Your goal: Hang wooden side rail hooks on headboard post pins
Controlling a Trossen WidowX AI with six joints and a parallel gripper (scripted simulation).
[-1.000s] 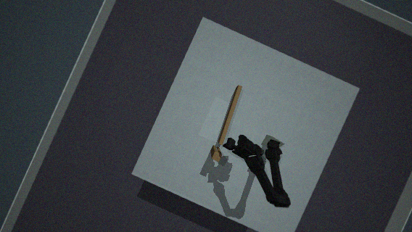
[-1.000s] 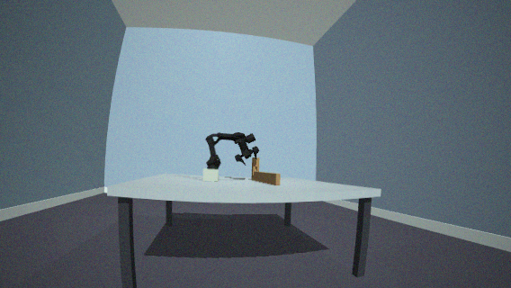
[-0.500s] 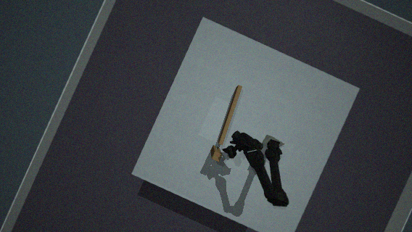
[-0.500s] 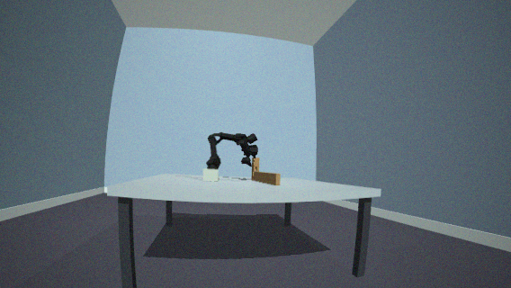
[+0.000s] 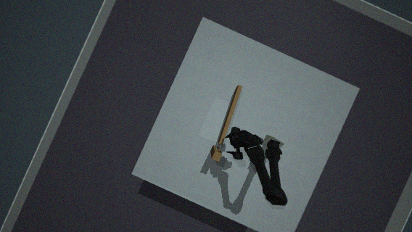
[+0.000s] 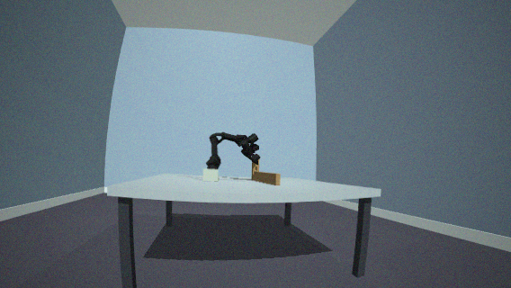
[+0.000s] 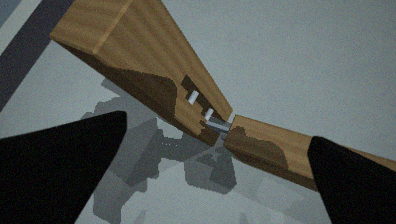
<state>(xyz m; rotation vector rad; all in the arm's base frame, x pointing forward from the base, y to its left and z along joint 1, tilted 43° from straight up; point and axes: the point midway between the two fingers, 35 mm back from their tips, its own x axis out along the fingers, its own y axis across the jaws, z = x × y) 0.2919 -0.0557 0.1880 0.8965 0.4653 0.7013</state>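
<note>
Now: gripper tip 8 cm to the right of the headboard post, 5 cm above it and 4 cm short of it.
</note>
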